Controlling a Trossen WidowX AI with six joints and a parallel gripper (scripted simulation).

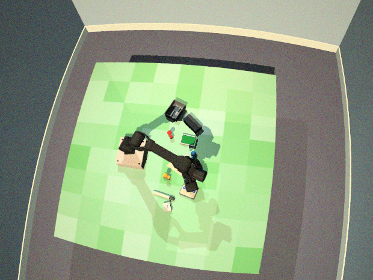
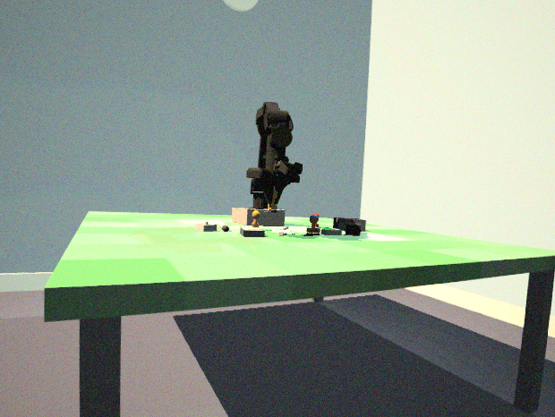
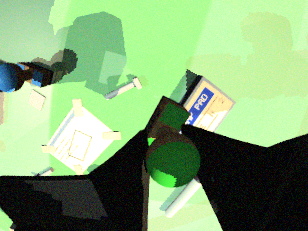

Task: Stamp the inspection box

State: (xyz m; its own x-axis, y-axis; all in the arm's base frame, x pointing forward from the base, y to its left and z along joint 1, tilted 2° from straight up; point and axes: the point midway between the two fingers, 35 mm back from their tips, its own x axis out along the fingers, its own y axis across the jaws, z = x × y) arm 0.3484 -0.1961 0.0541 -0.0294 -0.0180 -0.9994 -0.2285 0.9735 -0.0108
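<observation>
The blue-and-white pad is 8 cm below my gripper tip, 6 cm to the right of it and 1 cm behind it. Also, from my gripper tip: cream card 10 cm to the left, 9 cm below, 7 cm behind; then orange stamp 13 cm behind, 7 cm below, 3 cm to the left; then green-knobbed stamp right at my gripper tip.
</observation>
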